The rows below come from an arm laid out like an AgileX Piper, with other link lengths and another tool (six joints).
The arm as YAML. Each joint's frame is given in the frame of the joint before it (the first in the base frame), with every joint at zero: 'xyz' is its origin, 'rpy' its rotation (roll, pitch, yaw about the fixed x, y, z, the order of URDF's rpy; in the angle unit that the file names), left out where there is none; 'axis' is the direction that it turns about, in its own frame. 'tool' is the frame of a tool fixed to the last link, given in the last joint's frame.
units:
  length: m
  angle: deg
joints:
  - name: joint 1
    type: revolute
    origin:
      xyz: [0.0, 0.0, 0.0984]
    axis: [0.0, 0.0, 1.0]
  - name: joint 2
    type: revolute
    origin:
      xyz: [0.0, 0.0, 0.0]
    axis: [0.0, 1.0, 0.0]
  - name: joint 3
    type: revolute
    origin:
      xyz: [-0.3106, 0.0, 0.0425]
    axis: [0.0, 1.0, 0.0]
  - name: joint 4
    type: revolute
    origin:
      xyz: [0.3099, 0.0, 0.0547]
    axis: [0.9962, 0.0, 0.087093]
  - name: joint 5
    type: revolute
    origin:
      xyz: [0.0, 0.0, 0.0]
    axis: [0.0, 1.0, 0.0]
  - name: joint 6
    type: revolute
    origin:
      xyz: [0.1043, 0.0, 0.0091]
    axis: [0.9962, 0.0, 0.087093]
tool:
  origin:
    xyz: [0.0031, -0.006, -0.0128]
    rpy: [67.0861, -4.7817, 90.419]
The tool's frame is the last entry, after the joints.
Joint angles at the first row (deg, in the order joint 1, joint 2, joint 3, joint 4, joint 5, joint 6):
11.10 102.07 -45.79 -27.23 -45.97 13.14
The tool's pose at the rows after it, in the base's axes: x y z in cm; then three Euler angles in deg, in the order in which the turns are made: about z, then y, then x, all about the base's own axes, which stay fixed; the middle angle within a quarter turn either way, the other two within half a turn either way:
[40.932, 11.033, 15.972, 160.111, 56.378, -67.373]
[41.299, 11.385, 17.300, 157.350, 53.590, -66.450]
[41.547, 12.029, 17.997, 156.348, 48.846, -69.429]
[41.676, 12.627, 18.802, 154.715, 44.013, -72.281]
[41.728, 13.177, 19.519, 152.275, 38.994, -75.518]
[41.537, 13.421, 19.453, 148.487, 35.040, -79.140]
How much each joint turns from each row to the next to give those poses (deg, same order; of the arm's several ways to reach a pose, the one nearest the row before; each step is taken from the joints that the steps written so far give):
0.00 -2.69 -0.37 -1.34 0.00 0.00
0.00 -0.72 -1.53 -2.65 0.00 0.00
0.00 0.00 -1.60 -5.87 0.01 -0.01
0.00 -0.26 -1.54 -6.09 -0.01 -0.05
0.00 -0.25 -1.46 -6.34 -0.05 -0.78
0.00 -0.03 -0.16 -4.09 -0.07 -4.23

